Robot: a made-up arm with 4 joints. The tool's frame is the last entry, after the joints.
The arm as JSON. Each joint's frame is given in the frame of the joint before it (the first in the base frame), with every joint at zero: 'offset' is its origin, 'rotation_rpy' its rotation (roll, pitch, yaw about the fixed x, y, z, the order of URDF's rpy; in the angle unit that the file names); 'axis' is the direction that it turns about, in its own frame. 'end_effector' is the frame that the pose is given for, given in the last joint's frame.
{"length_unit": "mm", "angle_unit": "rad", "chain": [
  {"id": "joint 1", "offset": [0.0, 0.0, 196.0], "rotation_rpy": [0.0, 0.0, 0.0], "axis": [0.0, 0.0, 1.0]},
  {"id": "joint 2", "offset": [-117.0, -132.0, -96.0], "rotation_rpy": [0.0, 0.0, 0.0], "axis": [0.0, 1.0, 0.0]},
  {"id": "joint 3", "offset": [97.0, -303.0, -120.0], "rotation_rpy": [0.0, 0.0, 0.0], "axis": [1.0, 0.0, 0.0]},
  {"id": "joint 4", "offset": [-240.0, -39.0, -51.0], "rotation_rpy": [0.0, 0.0, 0.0], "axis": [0.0, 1.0, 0.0]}
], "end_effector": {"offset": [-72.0, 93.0, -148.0], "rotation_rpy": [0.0, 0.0, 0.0]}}
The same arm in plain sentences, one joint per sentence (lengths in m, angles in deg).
The arm has four revolute joints in a row. What follows holds with every joint at zero, and every direction is one of the base frame's. Joint 1 is mounted 0.1960 m along +z from the base frame's origin and turns about +z. Joint 2 is mounted 0.1170 m along -x and 0.1320 m along -y and 0.0960 m along -z from joint 1 and turns about +y. Joint 3 is mounted 0.0970 m along +x and 0.3030 m along -y and 0.1200 m along -z from joint 2 and turns about +x. Joint 4 is mounted 0.2400 m along -x and 0.0390 m along -y and 0.0510 m along -z from joint 3 and turns about +y. The tool frame, which is the frame that the pose is given for, is mounted 0.0720 m along -x and 0.0930 m along +y and 0.1480 m along -z from joint 4; its axes are parallel to the base frame's.
